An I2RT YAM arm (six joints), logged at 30 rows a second.
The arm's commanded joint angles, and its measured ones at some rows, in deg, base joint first. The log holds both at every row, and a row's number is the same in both.
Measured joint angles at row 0:
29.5 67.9 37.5 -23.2 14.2 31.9
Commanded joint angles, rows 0 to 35:
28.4 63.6 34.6 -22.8 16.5 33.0
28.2 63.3 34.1 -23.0 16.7 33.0
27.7 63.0 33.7 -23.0 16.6 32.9
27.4 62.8 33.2 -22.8 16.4 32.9
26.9 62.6 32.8 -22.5 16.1 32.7
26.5 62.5 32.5 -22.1 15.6 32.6
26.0 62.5 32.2 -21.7 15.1 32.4
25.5 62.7 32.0 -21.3 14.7 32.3
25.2 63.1 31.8 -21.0 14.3 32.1
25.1 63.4 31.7 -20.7 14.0 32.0
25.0 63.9 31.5 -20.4 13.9 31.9
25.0 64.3 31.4 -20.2 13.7 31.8
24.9 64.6 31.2 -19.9 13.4 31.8
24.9 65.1 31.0 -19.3 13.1 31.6
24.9 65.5 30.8 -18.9 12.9 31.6
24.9 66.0 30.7 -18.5 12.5 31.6
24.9 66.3 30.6 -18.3 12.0 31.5
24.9 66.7 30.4 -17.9 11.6 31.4
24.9 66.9 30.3 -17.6 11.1 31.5
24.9 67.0 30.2 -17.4 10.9 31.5
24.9 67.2 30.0 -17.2 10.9 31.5
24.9 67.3 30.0 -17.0 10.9 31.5
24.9 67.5 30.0 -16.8 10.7 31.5
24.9 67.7 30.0 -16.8 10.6 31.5
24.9 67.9 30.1 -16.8 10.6 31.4
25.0 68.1 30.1 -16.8 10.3 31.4
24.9 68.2 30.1 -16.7 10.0 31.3
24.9 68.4 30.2 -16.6 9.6 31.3
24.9 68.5 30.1 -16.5 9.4 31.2
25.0 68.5 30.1 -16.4 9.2 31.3
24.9 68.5 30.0 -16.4 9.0 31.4
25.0 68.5 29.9 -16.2 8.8 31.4
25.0 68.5 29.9 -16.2 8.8 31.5
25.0 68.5 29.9 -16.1 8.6 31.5
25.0 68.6 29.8 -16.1 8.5 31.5
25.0 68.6 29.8 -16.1 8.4 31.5
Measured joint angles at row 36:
25.3 68.4 30.0 -18.2 9.2 31.9
